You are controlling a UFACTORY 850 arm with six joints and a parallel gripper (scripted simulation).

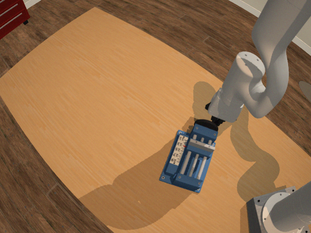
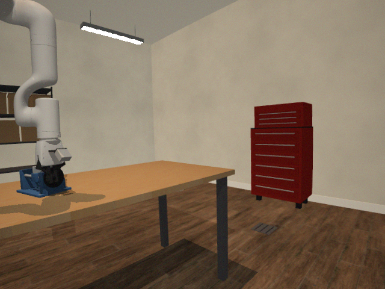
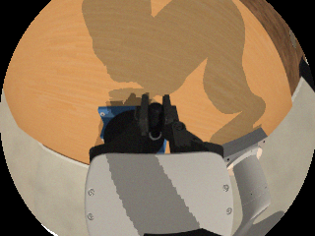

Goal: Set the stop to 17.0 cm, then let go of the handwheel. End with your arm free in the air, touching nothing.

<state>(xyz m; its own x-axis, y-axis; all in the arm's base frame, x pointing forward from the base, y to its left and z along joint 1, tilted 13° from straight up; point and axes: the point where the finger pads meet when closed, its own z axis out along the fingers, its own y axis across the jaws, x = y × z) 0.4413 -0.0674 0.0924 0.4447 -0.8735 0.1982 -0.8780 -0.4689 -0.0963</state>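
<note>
Now: the black handwheel 2 cm to the left of my hand. The rest, counted from my hand: grey stop bar (13 cm to the left, 2 cm behind, 1 cm above).
</note>
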